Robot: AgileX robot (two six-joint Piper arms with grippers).
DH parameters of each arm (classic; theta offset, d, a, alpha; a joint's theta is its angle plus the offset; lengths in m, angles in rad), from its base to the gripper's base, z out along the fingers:
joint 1: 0 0.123 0 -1.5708
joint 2: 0.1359 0 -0.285 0
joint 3: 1.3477 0 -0.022 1.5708
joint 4: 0 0.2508 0 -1.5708
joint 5: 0 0 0.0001 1.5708
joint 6: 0 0.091 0 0
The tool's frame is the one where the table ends.
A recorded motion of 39 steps. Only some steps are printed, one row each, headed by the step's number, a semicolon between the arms.
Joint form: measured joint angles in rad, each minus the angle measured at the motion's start. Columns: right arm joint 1, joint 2, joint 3, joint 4, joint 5, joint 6; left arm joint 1, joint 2, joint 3, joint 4, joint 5, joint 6.
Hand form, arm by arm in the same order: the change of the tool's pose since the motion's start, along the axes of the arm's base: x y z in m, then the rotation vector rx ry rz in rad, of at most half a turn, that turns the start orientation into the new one. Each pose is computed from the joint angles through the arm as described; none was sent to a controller.
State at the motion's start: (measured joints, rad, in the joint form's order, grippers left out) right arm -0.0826 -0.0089 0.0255 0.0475 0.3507 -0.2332; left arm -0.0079 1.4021 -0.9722 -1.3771 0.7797 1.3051
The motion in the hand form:
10: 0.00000 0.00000 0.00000 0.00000 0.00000 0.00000; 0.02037 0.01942 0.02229 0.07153 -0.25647 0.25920
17: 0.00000 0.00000 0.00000 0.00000 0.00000 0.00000; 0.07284 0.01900 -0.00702 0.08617 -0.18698 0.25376
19: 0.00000 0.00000 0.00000 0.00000 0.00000 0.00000; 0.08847 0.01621 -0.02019 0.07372 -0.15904 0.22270
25: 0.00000 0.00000 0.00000 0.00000 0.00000 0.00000; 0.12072 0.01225 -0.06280 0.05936 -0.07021 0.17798
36: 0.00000 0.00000 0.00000 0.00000 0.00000 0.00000; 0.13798 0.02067 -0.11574 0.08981 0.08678 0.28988
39: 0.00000 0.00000 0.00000 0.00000 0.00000 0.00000; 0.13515 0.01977 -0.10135 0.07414 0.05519 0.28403
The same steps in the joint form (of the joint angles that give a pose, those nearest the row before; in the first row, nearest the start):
10: 0.0000 0.0000 0.0000 0.0000 0.0000 0.0000; 0.0000 -0.0097 -0.0268 -0.2959 -0.2825 0.3475
17: 0.0000 0.0000 0.0000 0.0000 0.0000 0.0000; 0.0000 0.1997 -0.1542 -0.3108 -0.2815 0.3709
19: 0.0000 0.0000 0.0000 0.0000 0.0000 0.0000; 0.0000 0.2722 -0.1952 -0.3108 -0.2475 0.3708
25: 0.0000 0.0000 0.0000 0.0000 0.0000 0.0000; 0.0000 0.4416 -0.2706 -0.3108 -0.1992 0.3710
36: 0.0000 0.0000 0.0000 0.0000 0.0000 0.0000; 0.0000 0.5649 -0.2780 -0.3196 -0.3083 0.3189
39: 0.0000 0.0000 0.0000 0.0000 0.0000 0.0000; 0.0000 0.5324 -0.2780 -0.3232 -0.2965 0.3172

